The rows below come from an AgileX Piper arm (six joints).
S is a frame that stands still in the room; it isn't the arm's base.
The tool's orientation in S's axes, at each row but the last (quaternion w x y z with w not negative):
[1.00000, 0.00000, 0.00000, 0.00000]
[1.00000, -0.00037, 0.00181, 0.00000]
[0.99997, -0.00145, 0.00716, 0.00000]
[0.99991, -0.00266, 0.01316, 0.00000]
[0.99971, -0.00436, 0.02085, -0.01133]
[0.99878, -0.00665, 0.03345, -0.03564]
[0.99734, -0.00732, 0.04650, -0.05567]
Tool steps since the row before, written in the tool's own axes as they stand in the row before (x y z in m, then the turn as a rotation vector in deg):
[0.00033, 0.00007, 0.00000, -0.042, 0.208, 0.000]
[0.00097, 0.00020, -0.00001, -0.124, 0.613, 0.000]
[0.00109, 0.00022, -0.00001, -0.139, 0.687, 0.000]
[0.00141, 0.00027, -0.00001, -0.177, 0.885, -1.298]
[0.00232, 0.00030, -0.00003, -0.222, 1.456, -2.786]
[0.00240, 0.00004, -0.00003, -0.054, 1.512, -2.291]
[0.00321, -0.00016, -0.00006, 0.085, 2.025, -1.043]
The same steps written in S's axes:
[0.00033, 0.00007, 0.00000, -0.042, 0.208, 0.000]
[0.00097, 0.00020, -0.00001, -0.124, 0.613, 0.000]
[0.00109, 0.00022, -0.00003, -0.139, 0.687, 0.000]
[0.00141, 0.00027, -0.00005, -0.211, 0.878, -1.298]
[0.00232, 0.00025, -0.00013, -0.305, 1.438, -2.788]
[0.00239, -0.00013, -0.00019, -0.101, 1.487, -2.306]
[0.00315, -0.00052, -0.00035, 0.210, 1.993, -1.086]

